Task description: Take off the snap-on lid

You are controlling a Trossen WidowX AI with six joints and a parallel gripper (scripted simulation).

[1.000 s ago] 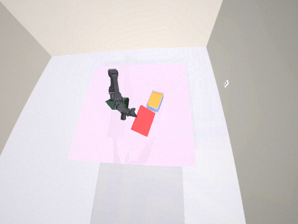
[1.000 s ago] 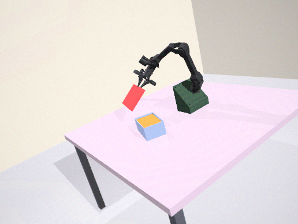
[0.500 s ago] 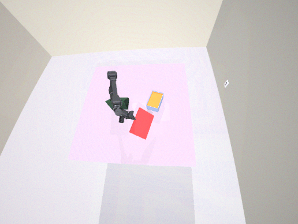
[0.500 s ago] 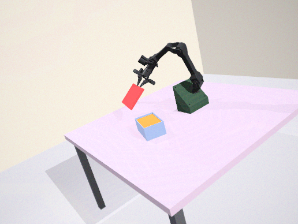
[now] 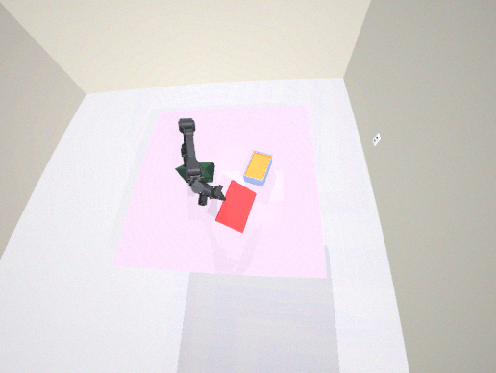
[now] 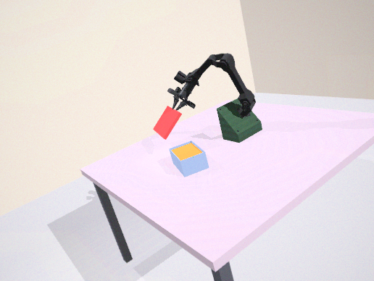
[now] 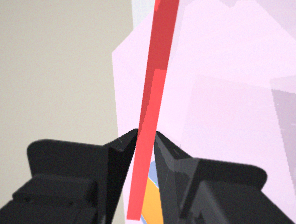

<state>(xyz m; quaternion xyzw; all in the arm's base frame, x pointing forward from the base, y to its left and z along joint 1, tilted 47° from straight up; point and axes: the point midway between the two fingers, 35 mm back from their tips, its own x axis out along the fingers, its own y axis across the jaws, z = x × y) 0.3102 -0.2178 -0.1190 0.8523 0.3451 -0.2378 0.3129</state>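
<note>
The red lid is 60 mm ahead of my gripper tip, 10 mm to the right of it and 50 mm below it. Also, from my gripper tip: light blue storage box (130 mm ahead, 320 mm to the left, 180 mm below).
</note>
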